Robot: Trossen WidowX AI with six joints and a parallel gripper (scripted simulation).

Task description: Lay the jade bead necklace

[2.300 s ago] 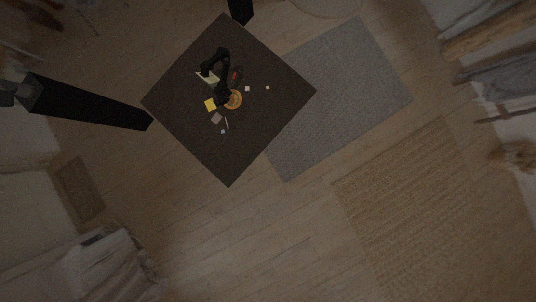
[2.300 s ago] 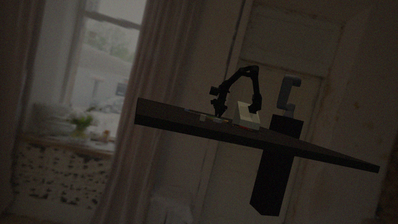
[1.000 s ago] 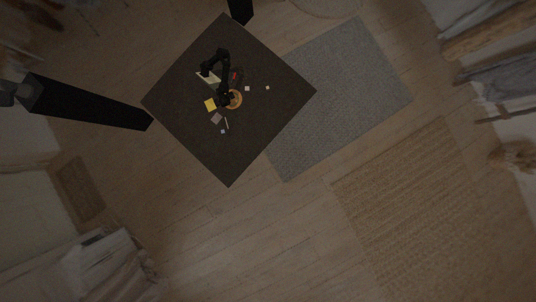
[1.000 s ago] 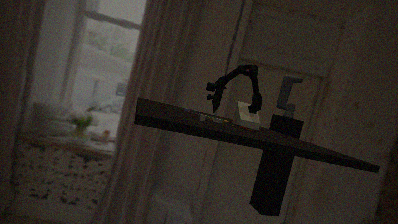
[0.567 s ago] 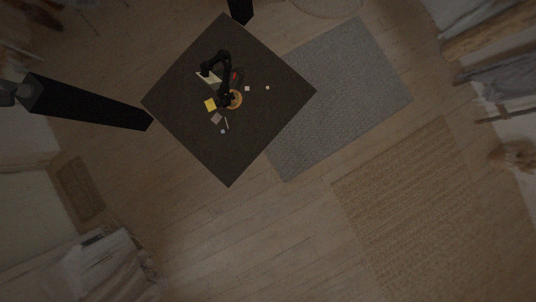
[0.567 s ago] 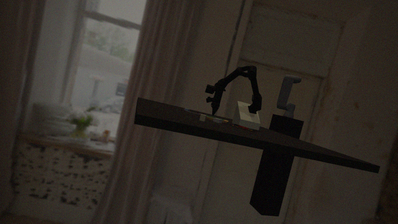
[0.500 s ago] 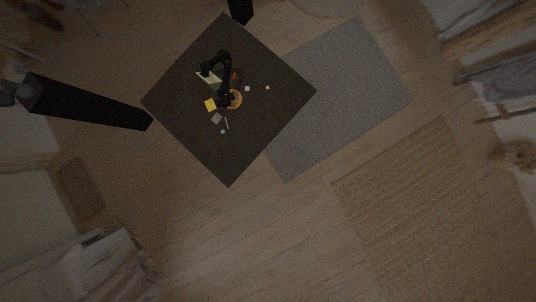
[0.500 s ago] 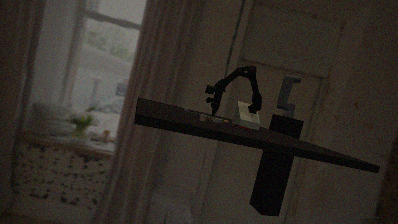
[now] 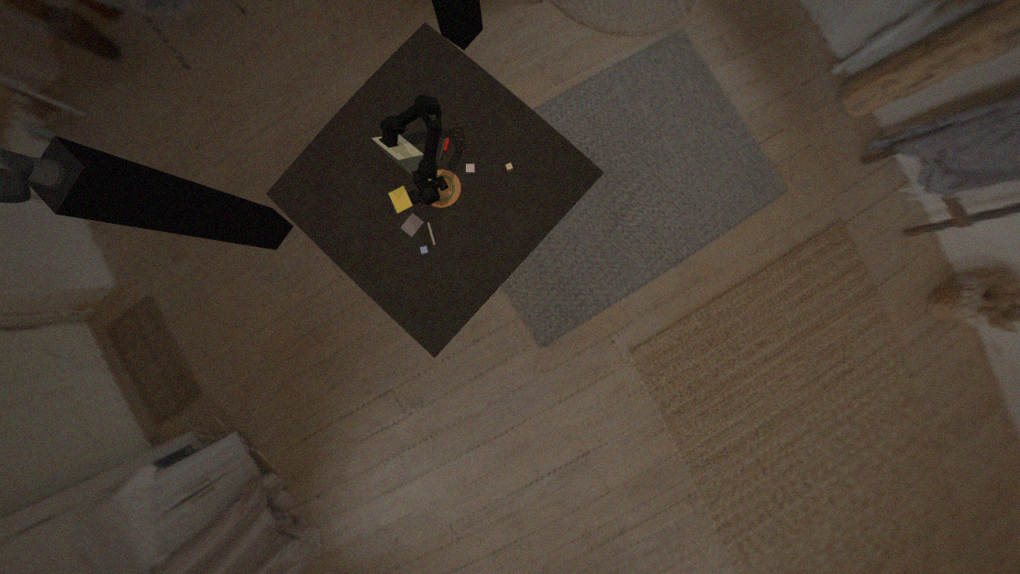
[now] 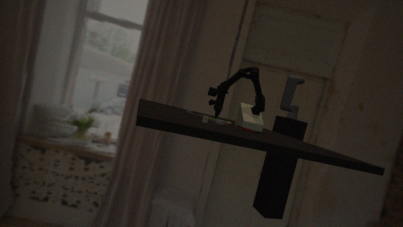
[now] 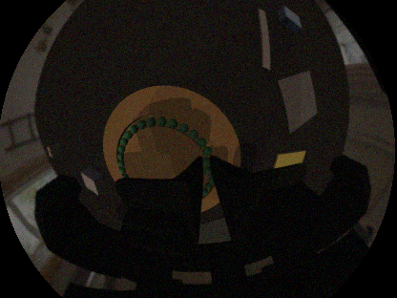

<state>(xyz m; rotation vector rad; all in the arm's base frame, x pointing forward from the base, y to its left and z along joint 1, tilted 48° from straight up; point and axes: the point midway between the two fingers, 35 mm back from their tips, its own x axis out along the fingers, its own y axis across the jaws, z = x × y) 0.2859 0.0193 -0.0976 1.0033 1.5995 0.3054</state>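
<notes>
Right now my gripper tip is 6 cm to the right of the round bead board, 1 cm short of it and 1 cm above it. Round my gripper tip: white stick 16 cm to the right, 11 cm ahead, 1 cm below; yellow square 13 cm behind, 12 cm to the right, 1 cm below; grey square 18 cm to the right, 1 cm below.
</notes>
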